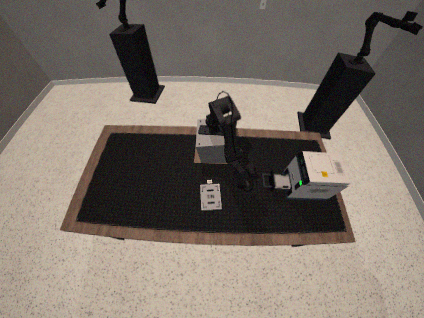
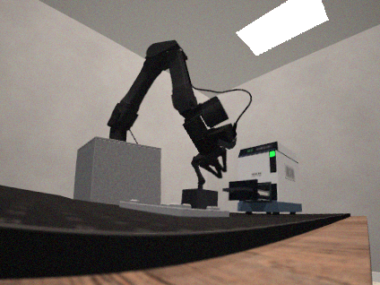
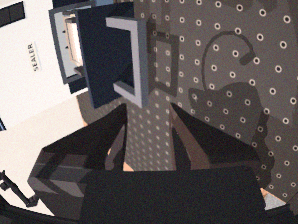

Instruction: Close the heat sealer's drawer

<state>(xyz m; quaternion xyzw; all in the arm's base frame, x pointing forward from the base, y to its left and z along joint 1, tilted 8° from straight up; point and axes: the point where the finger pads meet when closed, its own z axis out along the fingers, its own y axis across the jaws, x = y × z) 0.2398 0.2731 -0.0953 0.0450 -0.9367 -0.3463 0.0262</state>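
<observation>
My gripper is now 20 mm past the sealer drawer, 180 mm to the right of it and 60 mm above it.
</observation>
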